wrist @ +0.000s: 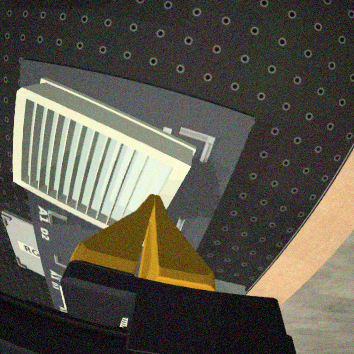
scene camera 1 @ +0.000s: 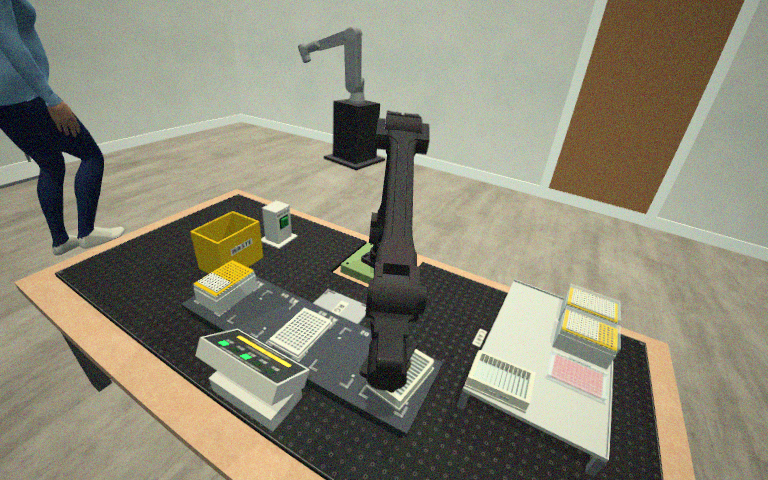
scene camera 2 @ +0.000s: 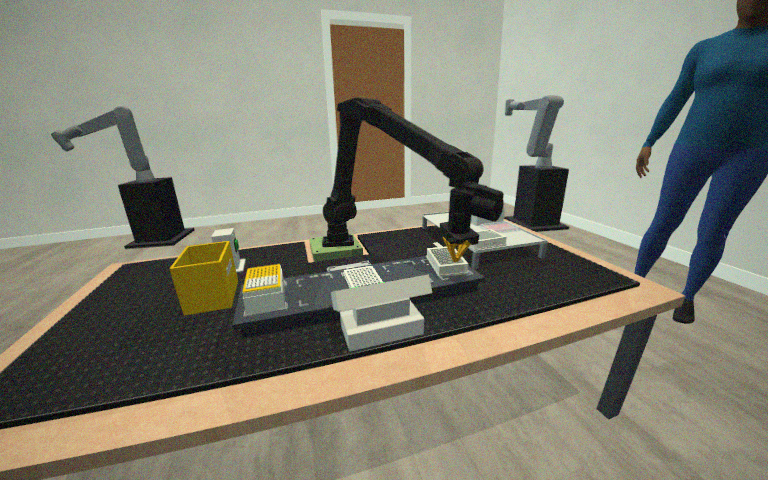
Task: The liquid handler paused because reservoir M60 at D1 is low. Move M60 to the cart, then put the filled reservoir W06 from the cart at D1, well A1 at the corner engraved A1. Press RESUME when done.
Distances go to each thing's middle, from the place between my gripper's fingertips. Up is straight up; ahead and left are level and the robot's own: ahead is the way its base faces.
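From my hand: yellow bin [scene camera 2: 205,279], 690 mm to the right, 70 mm behind, 20 mm below; pink plate [scene camera 1: 589,381], 300 mm to the left, 300 mm behind, 20 mm below. Of these, going by their middles, pink plate nearest to my hand.
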